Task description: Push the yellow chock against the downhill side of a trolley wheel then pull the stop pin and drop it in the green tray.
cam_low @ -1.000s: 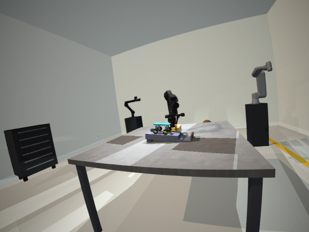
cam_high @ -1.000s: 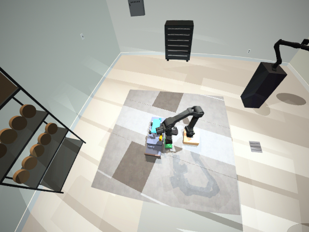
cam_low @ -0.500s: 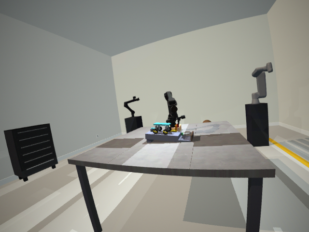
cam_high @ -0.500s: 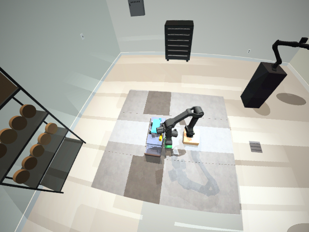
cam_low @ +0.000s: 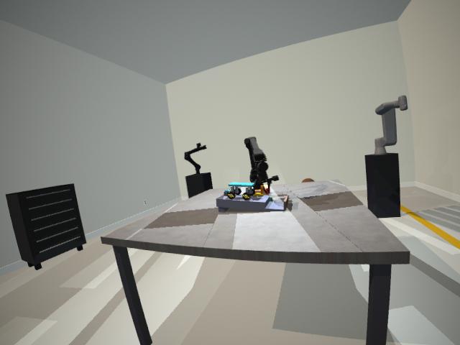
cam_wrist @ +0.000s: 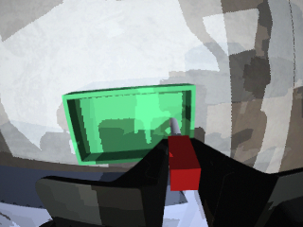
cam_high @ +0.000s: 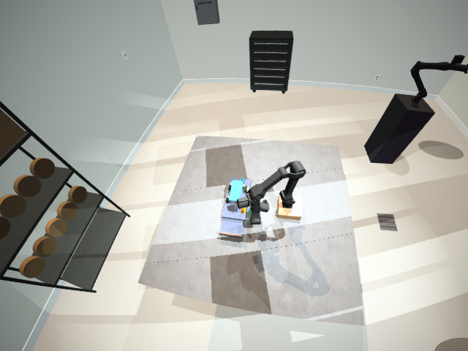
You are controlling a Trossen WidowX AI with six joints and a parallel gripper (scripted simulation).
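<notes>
Now: the green tray 6 cm below my gripper tip and 3 cm to the right of it. Round my gripper tip: yellow chock (8 cm ahead, 5 cm to the right, 3 cm above); then brown stop block (14 cm ahead, 12 cm to the left, 2 cm below); then red-headed stop pin (right at my gripper tip).
</notes>
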